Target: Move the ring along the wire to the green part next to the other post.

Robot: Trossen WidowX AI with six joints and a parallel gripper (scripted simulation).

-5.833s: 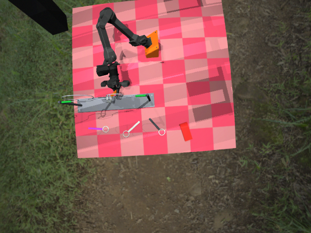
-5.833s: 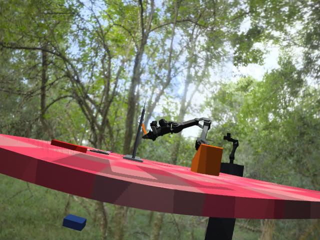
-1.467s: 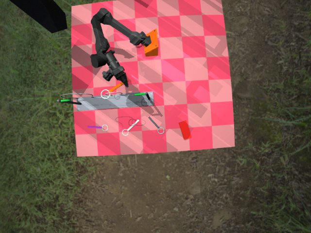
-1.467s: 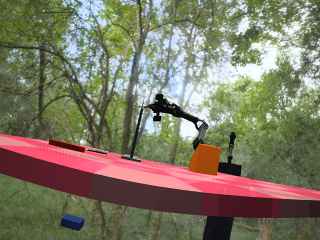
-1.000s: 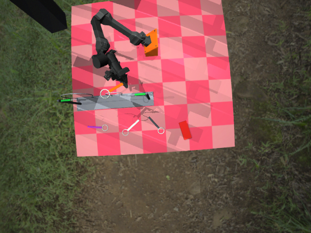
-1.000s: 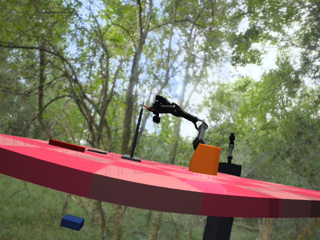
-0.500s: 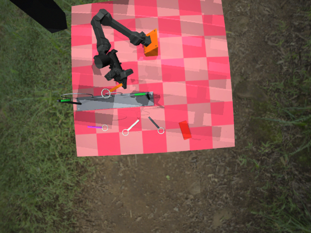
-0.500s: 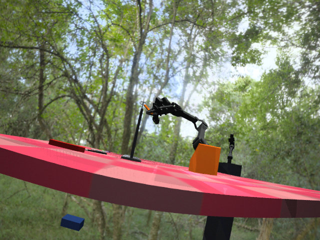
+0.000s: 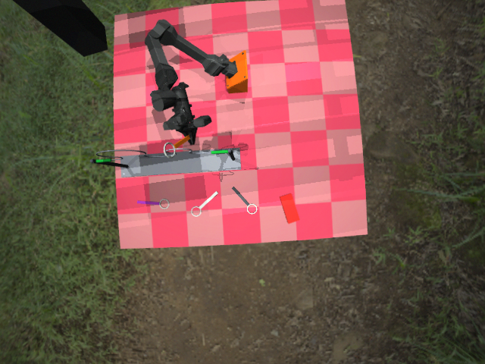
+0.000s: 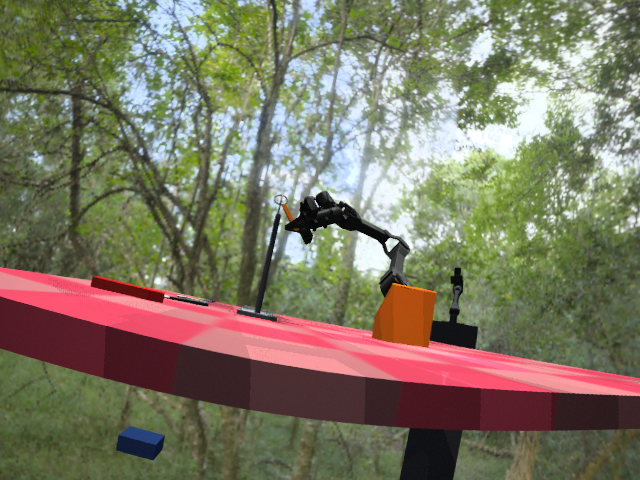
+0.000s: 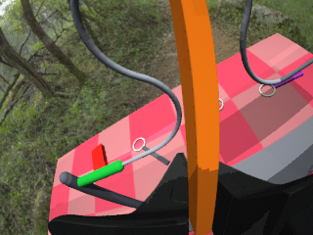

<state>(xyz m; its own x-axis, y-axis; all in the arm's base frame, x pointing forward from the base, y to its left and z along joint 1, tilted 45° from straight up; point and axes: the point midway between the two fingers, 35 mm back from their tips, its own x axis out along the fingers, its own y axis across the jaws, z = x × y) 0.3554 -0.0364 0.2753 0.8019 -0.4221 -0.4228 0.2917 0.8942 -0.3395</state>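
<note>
My gripper tip is now 80 mm below the ring with orange handle, 40 mm to the left of it and 10 mm short of it. Round my gripper tip: blue block: 770 mm below, 310 mm ahead, 30 mm to the right; then red block: 360 mm to the left, 350 mm ahead, 290 mm below.
</note>
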